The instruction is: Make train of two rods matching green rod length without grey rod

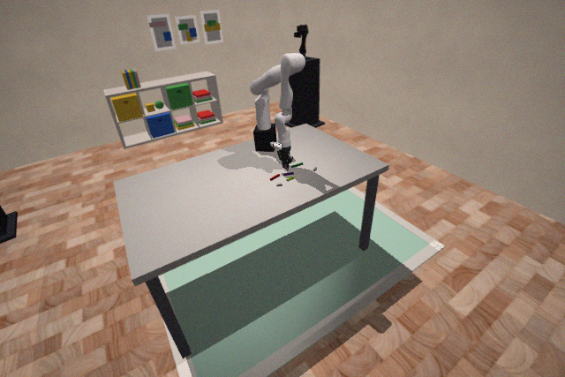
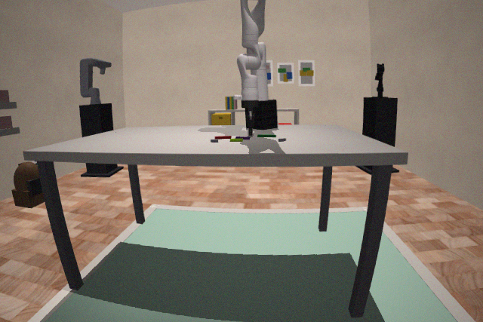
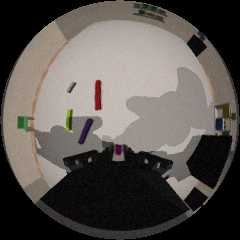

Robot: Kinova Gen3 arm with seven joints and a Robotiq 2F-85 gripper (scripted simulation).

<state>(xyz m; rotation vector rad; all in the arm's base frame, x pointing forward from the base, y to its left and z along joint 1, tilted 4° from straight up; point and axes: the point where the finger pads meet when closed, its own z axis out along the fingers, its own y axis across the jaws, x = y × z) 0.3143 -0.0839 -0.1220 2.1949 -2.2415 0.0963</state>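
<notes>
The magenta rod is 10 mm below my hand. From my hand the other things lie so: green rod (70 mm to the left, 30 mm ahead, 10 mm below); purple rod (70 mm ahead, 40 mm to the right, 10 mm below); red rod (120 mm to the right, 50 mm ahead, 10 mm below).
</notes>
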